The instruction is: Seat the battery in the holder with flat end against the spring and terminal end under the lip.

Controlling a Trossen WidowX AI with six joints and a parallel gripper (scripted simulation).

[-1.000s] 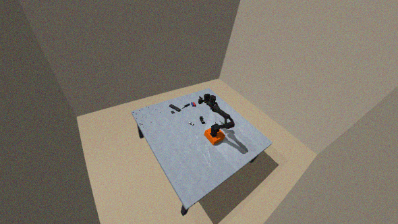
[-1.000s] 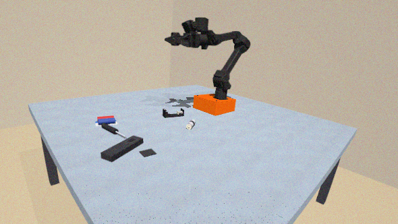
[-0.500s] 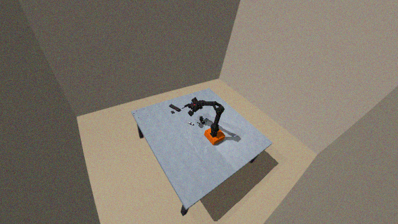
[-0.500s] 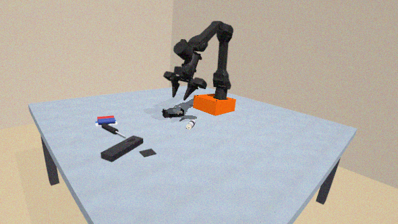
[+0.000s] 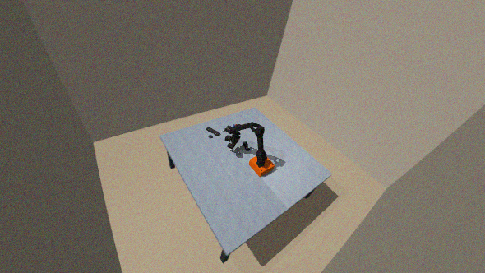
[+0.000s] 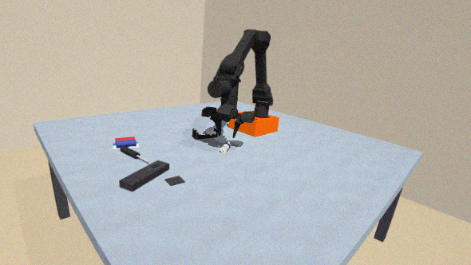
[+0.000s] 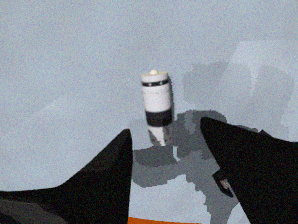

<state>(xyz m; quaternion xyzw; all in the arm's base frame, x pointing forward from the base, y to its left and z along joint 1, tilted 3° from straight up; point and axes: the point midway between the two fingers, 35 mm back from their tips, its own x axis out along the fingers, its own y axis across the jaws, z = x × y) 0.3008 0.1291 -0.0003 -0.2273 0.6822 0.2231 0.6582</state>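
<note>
Right now the battery is 40 mm below my gripper tip. Also, from my gripper tip: long black bar 330 mm ahead, 70 mm to the left, 40 mm below; screwdriver 310 mm ahead, 80 mm to the right, 40 mm below; small black square 270 mm ahead, 130 mm to the left, 50 mm below.
</note>
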